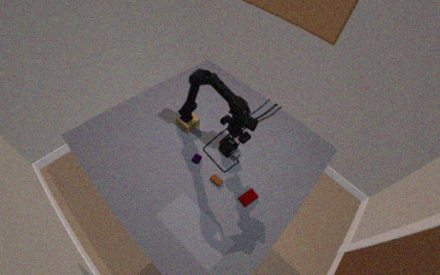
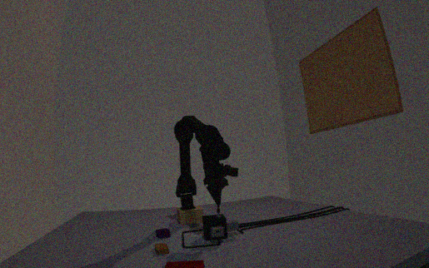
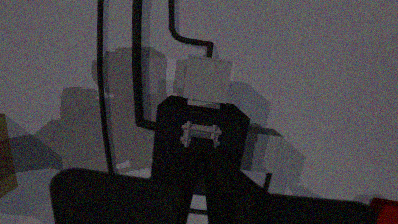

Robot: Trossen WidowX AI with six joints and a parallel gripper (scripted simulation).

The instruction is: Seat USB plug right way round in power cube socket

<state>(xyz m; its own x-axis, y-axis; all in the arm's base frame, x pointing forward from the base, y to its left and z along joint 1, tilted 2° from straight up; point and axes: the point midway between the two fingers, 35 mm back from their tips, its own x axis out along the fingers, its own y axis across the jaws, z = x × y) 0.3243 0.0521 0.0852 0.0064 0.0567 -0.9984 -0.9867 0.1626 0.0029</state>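
The USB socket lies 5 cm below my gripper tip. From my gripper tip the other things lie so: orange block 8 cm ahead, 22 cm to the right, 11 cm below; purple cube 9 cm behind, 20 cm to the right, 10 cm below; dark USB plug 2 cm below.
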